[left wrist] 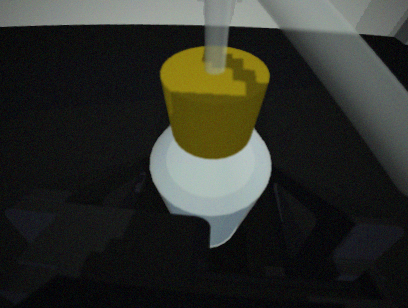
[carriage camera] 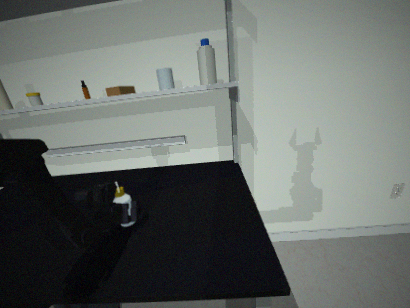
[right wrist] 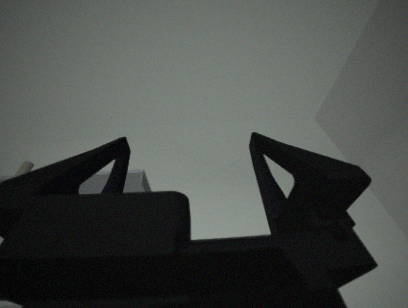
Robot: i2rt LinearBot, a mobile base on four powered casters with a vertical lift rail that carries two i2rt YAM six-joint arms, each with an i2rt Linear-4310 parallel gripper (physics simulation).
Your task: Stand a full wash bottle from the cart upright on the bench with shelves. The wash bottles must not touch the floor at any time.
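Frame: origin at the left arm's base, x up, y left, z back, level; metres.
Where they show: left gripper, fingertip midpoint: [left wrist: 210, 166] [carriage camera: 127, 206]; right gripper, fingertip midpoint: [right wrist: 190, 141].
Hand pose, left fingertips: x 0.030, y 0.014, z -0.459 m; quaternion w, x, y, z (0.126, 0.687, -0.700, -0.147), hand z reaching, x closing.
Observation:
Things, the pixels of their centre, and the offset from my left fingertips. Level surfaces: height alone.
- white wash bottle at the middle of its body: [left wrist: 219, 182] [carriage camera: 123, 203] dx +0.034, dy -0.007, dz +0.030 m
- black bench top at its surface level: dx -0.053 m
- blue-capped bottle at the middle of its body: [carriage camera: 206, 63] dx +0.493, dy -0.347, dz -0.298 m
- pale cylinder at the middle of its body: [carriage camera: 165, 79] dx +0.449, dy -0.151, dz -0.317 m
- brown box at the middle of its body: [carriage camera: 121, 91] dx +0.424, dy +0.075, dz -0.321 m
- small amber bottle at the middle of its body: [carriage camera: 85, 90] dx +0.450, dy +0.269, dz -0.341 m
- yellow-lidded jar at the middle of its body: [carriage camera: 35, 99] dx +0.434, dy +0.479, dz -0.266 m
A white wash bottle [carriage camera: 123, 198] [left wrist: 210, 172] with a yellow cap and a pale spout stands upright on the black bench top [carriage camera: 210, 245]. My left gripper [carriage camera: 123, 212] [left wrist: 210, 166] is open, with its fingers spread low on either side of the bottle; one dark finger covers part of its body in the carriage view. The bottle's base is hidden in the left wrist view. My right gripper [right wrist: 190, 141] is open and empty, held up in front of a plain pale surface. The cart does not show in these views.
Above the bench a shelf [carriage camera: 145, 94] holds a blue-capped bottle [carriage camera: 206, 65], a pale cylinder [carriage camera: 165, 79], a brown box [carriage camera: 120, 91], a small amber bottle [carriage camera: 86, 91] and a yellow-lidded jar [carriage camera: 35, 99]. A shelf post [carriage camera: 233, 125] stands at the bench's back right corner.

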